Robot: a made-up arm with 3 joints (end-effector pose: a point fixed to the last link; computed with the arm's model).
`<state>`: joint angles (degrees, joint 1 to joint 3).
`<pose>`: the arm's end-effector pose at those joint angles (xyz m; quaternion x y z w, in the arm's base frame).
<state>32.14 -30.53 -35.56</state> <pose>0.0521 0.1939 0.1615 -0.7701 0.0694 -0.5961 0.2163</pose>
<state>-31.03 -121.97 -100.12</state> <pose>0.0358 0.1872 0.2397 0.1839 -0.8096 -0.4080 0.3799</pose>
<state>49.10 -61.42 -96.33</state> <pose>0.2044 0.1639 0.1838 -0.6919 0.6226 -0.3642 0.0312</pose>
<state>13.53 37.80 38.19</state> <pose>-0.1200 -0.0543 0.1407 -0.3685 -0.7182 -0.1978 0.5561</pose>
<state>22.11 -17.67 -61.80</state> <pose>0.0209 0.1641 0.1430 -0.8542 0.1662 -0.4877 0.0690</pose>
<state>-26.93 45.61 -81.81</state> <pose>-0.1894 0.0856 0.2495 -0.9666 -0.1213 -0.2199 0.0519</pose>
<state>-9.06 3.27 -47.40</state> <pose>-0.1450 0.1730 0.2310 -0.9336 0.0098 -0.3110 0.1776</pose>
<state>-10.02 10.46 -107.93</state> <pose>-0.1166 0.1056 0.1785 0.9196 -0.2389 0.2075 0.2326</pose>
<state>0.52 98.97 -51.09</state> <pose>-0.0160 -0.0743 0.1462 -0.5619 -0.7329 -0.3282 0.1984</pose>
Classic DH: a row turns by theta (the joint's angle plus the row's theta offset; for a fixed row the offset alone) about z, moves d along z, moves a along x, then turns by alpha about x. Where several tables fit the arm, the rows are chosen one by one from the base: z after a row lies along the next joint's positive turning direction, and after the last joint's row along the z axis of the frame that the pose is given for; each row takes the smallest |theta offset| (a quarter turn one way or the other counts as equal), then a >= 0, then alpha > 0; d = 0 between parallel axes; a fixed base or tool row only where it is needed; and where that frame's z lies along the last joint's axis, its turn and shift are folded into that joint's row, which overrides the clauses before.
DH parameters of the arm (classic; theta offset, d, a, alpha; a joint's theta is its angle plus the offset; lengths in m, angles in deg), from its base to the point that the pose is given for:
base (fixed): -11.12 0.4514 0.0929 77.46
joint 1: 11.47 -0.0161 -0.1136 -60.2
joint 2: 87.39 -0.0198 -0.0142 42.38
joint 3: 58.05 -0.2551 0.0718 107.78
tool (fixed): 83.22 0.0413 0 0

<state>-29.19 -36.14 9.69</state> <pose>-0.1176 0.2828 0.4039 -0.8284 0.1680 -0.3198 0.4281</pose>
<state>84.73 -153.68 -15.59</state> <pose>0.2753 0.1030 0.5284 -0.2276 0.6178 -0.5408 0.5236</pose>
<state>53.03 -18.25 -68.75</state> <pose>0.1768 0.1273 0.1289 -0.7197 0.1255 -0.6795 0.0679</pose>
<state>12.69 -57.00 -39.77</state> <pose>0.0544 0.2383 0.2364 -0.8029 0.3955 -0.4186 0.1542</pose>
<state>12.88 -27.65 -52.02</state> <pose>-0.0090 0.2015 0.1834 -0.8692 0.2214 -0.4274 0.1130</pose>
